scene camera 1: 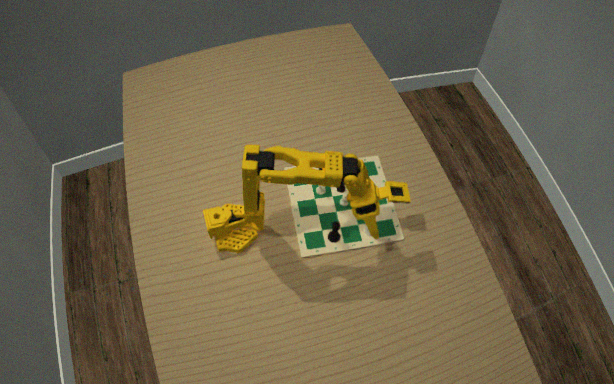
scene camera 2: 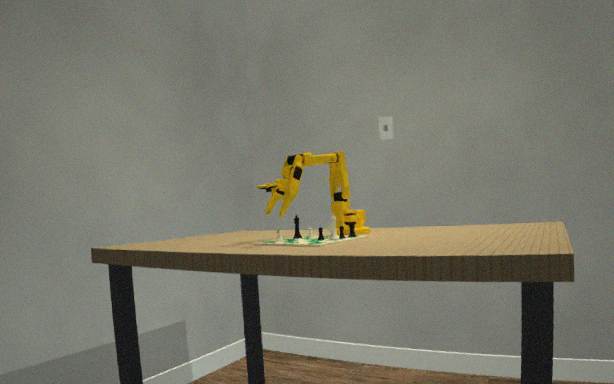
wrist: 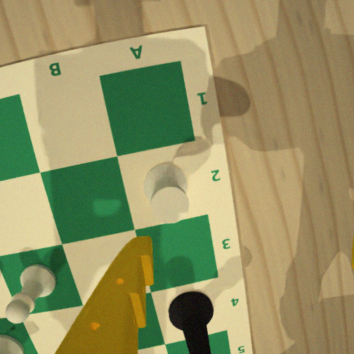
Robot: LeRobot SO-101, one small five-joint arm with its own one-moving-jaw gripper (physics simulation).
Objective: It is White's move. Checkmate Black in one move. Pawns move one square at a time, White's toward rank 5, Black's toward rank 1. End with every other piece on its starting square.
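Places are measured from the arm's base along level axes (x back, y right, z up), in metres.
Where they show: end effector, tool point: (scene camera 1: pixel 373 212) (scene camera 2: pixel 280 214); arm's base, origin of the base link: (scene camera 1: pixel 242 227) (scene camera 2: pixel 349 234).
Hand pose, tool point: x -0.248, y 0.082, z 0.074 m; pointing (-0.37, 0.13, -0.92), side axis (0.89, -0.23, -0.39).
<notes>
Each offset is from my tool point to the top centre of the thing. "spot": to the spot under its first point.
The board @(dx +0.029, dy -0.074, dz -0.068 m) (scene camera 1: pixel 325 251) (scene camera 2: pixel 325 243) (wrist: pixel 90 64) lies on the table. A flat-topped white piece @(dx +0.001, dy +0.007, dz -0.035 m) (scene camera 2: pixel 279 236) (wrist: pixel 167 192) stands upright on A2. A tall black king @(dx +0.075, dy -0.003, dz -0.005 m) (scene camera 1: pixel 334 235) (scene camera 2: pixel 297 229) (wrist: pixel 191 311) stands on A4. A small white pawn @(dx +0.027, dy -0.074, dz -0.037 m) (scene camera 1: pixel 344 201) (wrist: pixel 36 285) stands on C3. My gripper (scene camera 1: pixel 375 234) (scene camera 2: pixel 275 215) (wrist: pixel 249 245) is open and empty, above the board near the A-file. In the wrist view one notched jaw shows and a sliver of the other is at the right edge. The arm hides part of the board in scene camera 1.
Another white piece @(dx +0.065, dy -0.115, dz -0.029 m) (scene camera 1: pixel 321 190) (wrist: pixel 9 346) stands on D4, with a black piece @(dx +0.022, dy -0.108, dz -0.037 m) (scene camera 1: pixel 341 189) beside it. In scene camera 2 a tall white piece @(dx +0.020, dy -0.148, dz -0.005 m) (scene camera 2: pixel 333 228), a black pawn @(spot: dx +0.018, dy -0.109, dz -0.055 m) (scene camera 2: pixel 320 234) and a dark broad-topped piece @(dx +0.095, dy -0.163, dz -0.035 m) (scene camera 2: pixel 352 229) stand near the arm's base.
</notes>
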